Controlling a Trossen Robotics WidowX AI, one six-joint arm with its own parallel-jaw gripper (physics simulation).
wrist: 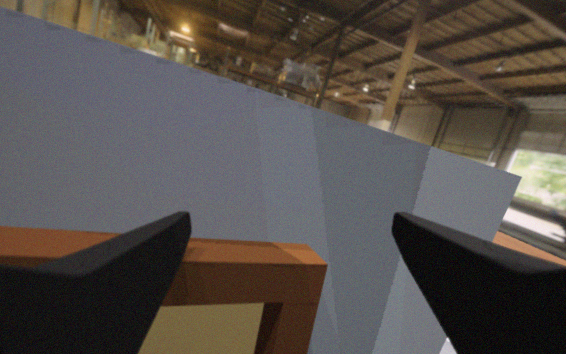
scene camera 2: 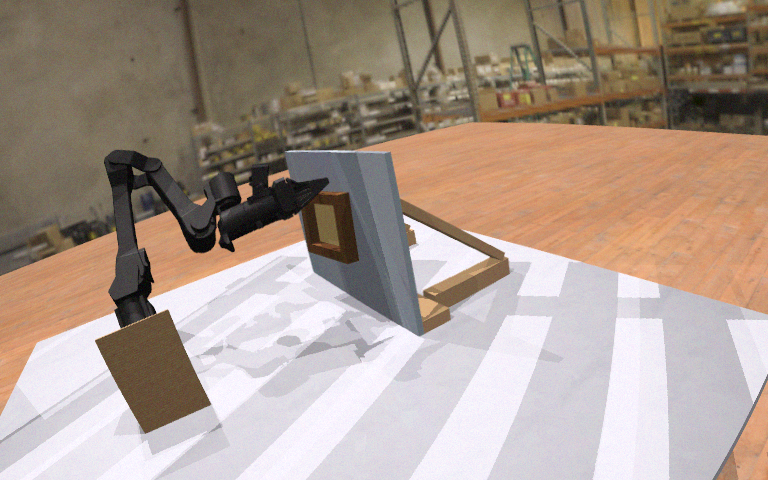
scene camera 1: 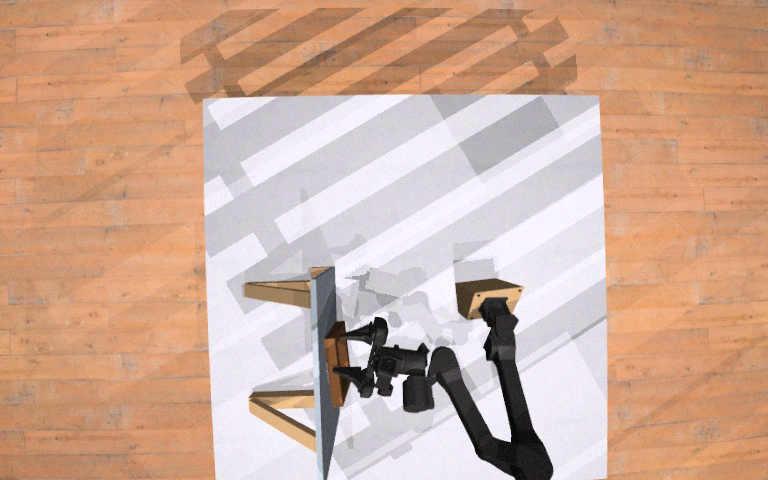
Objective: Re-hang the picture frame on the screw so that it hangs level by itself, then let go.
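Seen in the pictures: gripper, between the fingertips: [wrist: 292, 221] [scene camera 2: 325, 183] [scene camera 1: 336, 353]; arm's base, origin of its link: [scene camera 2: 143, 336] [scene camera 1: 492, 304].
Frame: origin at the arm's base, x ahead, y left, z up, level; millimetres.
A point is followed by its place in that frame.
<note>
The brown picture frame [scene camera 1: 338, 391] {x 406, y 193, z 95 mm} [scene camera 2: 347, 232] {x 420, y 61, z 30 mm} [wrist: 240, 282] {x 410, y 106, z 90 mm} with a yellowish panel is against the front face of the blue-grey board [scene camera 1: 323, 300] {x 446, y -23, z 91 mm} [scene camera 2: 376, 226] {x 445, y -12, z 46 mm} [wrist: 360, 170] {x 442, y 48, z 149 mm}. It looks close to level; a small tilt cannot be told. The screw is hidden. My gripper [scene camera 1: 338, 352] {x 410, y 91, z 123 mm} [wrist: 292, 221] {x 410, y 91, z 123 mm} is open and empty, its fingers pointing at the board near the frame's top edge. In the wrist view, the left finger overlaps the frame's top bar and the right finger is beyond its right corner, in front of bare board. Whether a finger touches the frame cannot be told.
Wooden braces [scene camera 1: 280, 294] {x 569, y -22, z 20 mm} [scene camera 2: 467, 281] {x 599, y -35, z -111 mm} stand behind the board. My arm rises from a wooden block [scene camera 1: 471, 300] {x 62, y -11, z 9 mm} [scene camera 2: 155, 373] {x 1, y -46, z -48 mm} on the white table top [scene camera 1: 368, 215] {x 347, y -247, z -144 mm} [scene camera 2: 481, 367] {x 465, y -239, z -144 mm}. The board's upper edge runs above the gripper in the wrist view.
</note>
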